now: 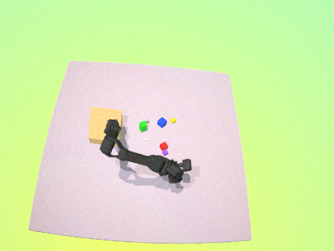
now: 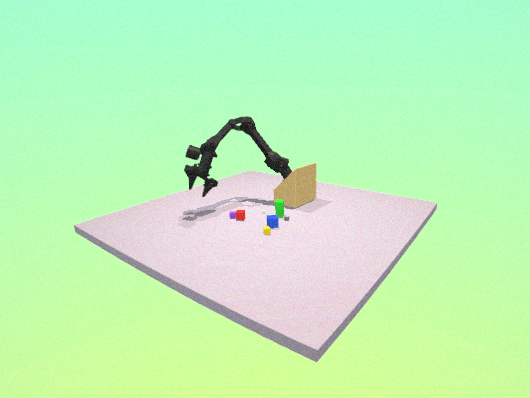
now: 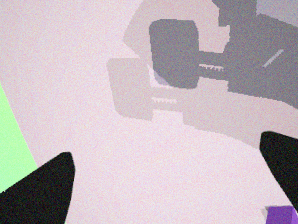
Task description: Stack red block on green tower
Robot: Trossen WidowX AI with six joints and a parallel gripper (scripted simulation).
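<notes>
Now: gripper tip 7 cm past the red block, 20 cm to the right of it and 9 cm above it. From my gripper tip the other things lie so: purple block: 6 cm behind, 16 cm to the left, 10 cm below; then white cube: 18 cm behind, 25 cm to the left, 10 cm below; then blue block: 7 cm behind, 37 cm to the left, 9 cm below.
</notes>
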